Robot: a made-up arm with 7 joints. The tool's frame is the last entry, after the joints. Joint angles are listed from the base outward.
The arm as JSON. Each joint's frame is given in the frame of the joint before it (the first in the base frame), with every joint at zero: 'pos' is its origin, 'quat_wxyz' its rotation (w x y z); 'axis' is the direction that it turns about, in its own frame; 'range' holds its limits. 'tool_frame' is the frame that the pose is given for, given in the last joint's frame.
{
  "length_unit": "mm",
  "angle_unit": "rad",
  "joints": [
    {
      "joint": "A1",
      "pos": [
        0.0,
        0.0,
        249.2
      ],
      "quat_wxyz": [
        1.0,
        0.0,
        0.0,
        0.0
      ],
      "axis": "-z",
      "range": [
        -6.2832,
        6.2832
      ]
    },
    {
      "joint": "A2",
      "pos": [
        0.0,
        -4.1,
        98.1
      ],
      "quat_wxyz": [
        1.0,
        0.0,
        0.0,
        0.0
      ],
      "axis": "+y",
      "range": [
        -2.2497,
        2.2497
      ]
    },
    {
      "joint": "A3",
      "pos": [
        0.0,
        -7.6,
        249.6
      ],
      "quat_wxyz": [
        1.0,
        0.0,
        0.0,
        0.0
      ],
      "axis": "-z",
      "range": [
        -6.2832,
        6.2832
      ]
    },
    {
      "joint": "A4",
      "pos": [
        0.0,
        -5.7,
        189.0
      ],
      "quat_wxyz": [
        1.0,
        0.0,
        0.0,
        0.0
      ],
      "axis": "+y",
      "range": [
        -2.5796,
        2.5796
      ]
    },
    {
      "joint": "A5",
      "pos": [
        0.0,
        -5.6,
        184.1
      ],
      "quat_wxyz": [
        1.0,
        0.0,
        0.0,
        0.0
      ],
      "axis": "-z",
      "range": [
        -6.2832,
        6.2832
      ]
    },
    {
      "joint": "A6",
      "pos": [
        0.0,
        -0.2,
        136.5
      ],
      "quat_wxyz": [
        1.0,
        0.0,
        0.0,
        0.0
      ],
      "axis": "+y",
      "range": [
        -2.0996,
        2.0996
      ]
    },
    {
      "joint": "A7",
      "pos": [
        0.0,
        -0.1,
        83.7
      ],
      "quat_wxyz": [
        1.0,
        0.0,
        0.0,
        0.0
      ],
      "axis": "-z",
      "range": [
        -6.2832,
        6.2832
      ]
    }
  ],
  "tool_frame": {
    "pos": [
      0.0,
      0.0,
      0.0
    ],
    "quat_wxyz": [
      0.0,
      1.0,
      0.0,
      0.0
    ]
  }
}
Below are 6 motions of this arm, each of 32 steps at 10 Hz.
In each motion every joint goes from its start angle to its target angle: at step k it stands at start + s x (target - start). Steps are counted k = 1, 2, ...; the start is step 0. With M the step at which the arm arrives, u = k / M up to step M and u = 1 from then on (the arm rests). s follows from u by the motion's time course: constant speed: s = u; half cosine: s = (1 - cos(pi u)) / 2; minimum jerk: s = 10 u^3 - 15 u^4 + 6 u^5.
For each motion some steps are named. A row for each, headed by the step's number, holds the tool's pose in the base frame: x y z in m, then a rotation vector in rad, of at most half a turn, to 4 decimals.
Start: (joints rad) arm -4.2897 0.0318 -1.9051 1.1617 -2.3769 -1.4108 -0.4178
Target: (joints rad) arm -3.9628 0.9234 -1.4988 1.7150 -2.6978 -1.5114 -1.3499
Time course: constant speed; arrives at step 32
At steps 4, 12, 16, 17, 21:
4: 0.2754 -0.1825 0.8376 -0.5101 -0.6073 -0.7936
12: 0.2021 -0.3055 0.7581 -0.2241 -0.4386 -1.2105
16: 0.1620 -0.3508 0.7087 -0.0771 -0.3312 -1.4065
17: 0.1518 -0.3604 0.6956 -0.0401 -0.3017 -1.4537
21: 0.1119 -0.3911 0.6408 0.1094 -0.1722 -1.6337

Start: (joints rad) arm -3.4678 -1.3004 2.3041 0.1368 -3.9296 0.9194 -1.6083
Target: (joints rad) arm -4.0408 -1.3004 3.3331 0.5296 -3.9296 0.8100 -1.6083
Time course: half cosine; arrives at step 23
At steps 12, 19, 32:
12: 0.6587 0.4604 0.4688 2.3731 -0.4870 -1.7079
19: 0.5671 0.5652 0.4273 2.1635 -0.5849 -1.2521
32: 0.5505 0.5790 0.4217 2.1287 -0.6076 -1.1704

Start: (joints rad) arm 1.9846 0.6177 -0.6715 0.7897 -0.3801 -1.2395 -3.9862
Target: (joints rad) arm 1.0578 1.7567 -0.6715 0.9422 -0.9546 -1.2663 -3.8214
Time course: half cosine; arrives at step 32
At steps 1, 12, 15, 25, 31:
1: -0.1579 -0.5562 0.8419 0.5293 2.4007 0.4510
12: -0.0120 -0.7119 0.5906 0.3065 2.1515 1.1171
15: 0.0827 -0.7345 0.4611 0.2459 2.0138 1.4231
25: 0.3436 -0.5838 0.0704 0.2707 1.5218 2.3183
31: 0.3791 -0.5018 -0.0176 0.3381 1.3821 2.5280

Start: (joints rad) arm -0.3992 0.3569 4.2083 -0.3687 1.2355 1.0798 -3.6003
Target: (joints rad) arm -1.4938 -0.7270 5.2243 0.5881 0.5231 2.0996 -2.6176
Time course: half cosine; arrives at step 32
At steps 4, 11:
4: 0.3427 0.0989 1.0579 1.5589 -1.0054 0.0205
11: 0.0983 0.0920 1.1198 1.4352 -1.1848 0.7483

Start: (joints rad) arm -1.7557 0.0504 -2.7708 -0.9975 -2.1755 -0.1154 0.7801
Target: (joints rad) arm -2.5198 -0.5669 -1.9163 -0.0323 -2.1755 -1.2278 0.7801
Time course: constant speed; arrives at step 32
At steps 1, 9, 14, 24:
1: 0.0476 0.3489 1.0109 2.2015 -0.3373 0.1409
9: 0.0605 0.1695 1.1180 2.7213 -0.3549 0.3638
14: 0.0900 0.0501 1.1465 3.0086 -0.4286 0.5112
24: 0.1862 -0.1546 1.1205 -2.5329 0.5911 -0.6054

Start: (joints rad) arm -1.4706 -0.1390 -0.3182 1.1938 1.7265 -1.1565 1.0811
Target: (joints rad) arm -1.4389 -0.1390 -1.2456 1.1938 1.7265 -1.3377 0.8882
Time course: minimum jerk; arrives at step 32
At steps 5, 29, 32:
5: -0.1399 0.2268 0.9404 2.1683 -0.2588 2.1217
29: -0.3163 0.0037 0.8997 -1.5444 -0.8649 -1.9953
32: -0.3167 0.0017 0.8994 -1.5374 -0.8710 -1.9924

